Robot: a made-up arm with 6 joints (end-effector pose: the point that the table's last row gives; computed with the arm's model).
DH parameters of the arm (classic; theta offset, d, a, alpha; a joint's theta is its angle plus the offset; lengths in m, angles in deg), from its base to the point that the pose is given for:
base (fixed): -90 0.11 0 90
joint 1: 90 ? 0.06 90
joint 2: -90 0.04 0.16 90
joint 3: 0 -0.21 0.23 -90
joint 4: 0 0.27 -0.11 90
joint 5: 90 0.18 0.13 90
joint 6: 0 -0.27 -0.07 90
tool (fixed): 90 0.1 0 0
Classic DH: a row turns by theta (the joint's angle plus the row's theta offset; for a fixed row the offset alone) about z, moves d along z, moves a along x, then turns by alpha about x.
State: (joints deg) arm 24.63 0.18 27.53 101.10 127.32 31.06
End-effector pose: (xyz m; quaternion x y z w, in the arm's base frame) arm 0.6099 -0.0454 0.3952 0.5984 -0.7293 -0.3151 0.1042
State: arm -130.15 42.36 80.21 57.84 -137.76 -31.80
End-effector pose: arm -0.1235 0.2573 -0.3332 0.2061 -0.2453 -0.0932 0.9427
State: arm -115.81 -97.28 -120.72 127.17 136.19 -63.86
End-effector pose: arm 0.5629 -0.0906 0.3908 -0.3207 -0.5680 -0.6973 0.2972
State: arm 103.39 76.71 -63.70 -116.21 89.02 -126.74
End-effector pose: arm -0.2890 0.3500 0.0172 0.2351 0.0375 0.6233 0.7449
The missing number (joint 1, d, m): -0.18
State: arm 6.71 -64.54 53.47 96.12 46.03 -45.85
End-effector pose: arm 0.2603 -0.4584 -0.1221 -0.6179 -0.2383 -0.5151 0.5441
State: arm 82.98 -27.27 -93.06 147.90 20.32 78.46
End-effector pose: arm 0.6511 -0.0433 -0.5285 0.8051 -0.1039 0.4495 0.3728
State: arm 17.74 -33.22 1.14 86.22 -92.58 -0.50
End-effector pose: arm 0.6534 -0.5711 0.2385 -0.4229 -0.2023 0.6814 0.5621
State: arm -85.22 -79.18 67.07 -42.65 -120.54 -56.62
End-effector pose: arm 0.1845 -0.3420 -0.2173 0.6919 0.0806 0.5135 0.5011
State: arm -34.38 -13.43 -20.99 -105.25 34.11 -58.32
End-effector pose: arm 0.6410 -0.4002 0.5047 -0.4722 0.5504 0.5395 0.4279
